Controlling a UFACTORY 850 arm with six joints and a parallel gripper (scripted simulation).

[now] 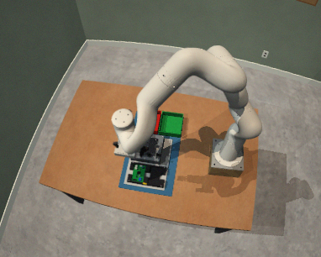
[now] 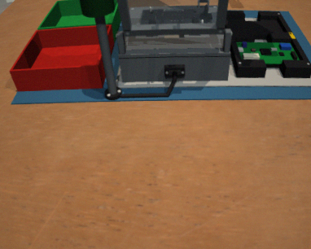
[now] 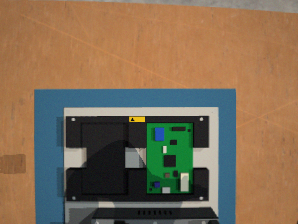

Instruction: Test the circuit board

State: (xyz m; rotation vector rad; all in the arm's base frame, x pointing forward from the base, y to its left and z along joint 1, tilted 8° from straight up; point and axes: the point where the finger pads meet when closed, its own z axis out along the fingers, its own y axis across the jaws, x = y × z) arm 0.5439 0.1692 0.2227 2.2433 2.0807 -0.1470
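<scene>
My hand is 31 cm above the green circuit board. Round my hand: green bin: 36 cm to the right, 32 cm below, 17 cm behind; lid: 18 cm to the right, 15 cm below, 7 cm ahead; red bin: 37 cm to the right, 32 cm below, 2 cm behind.
</scene>
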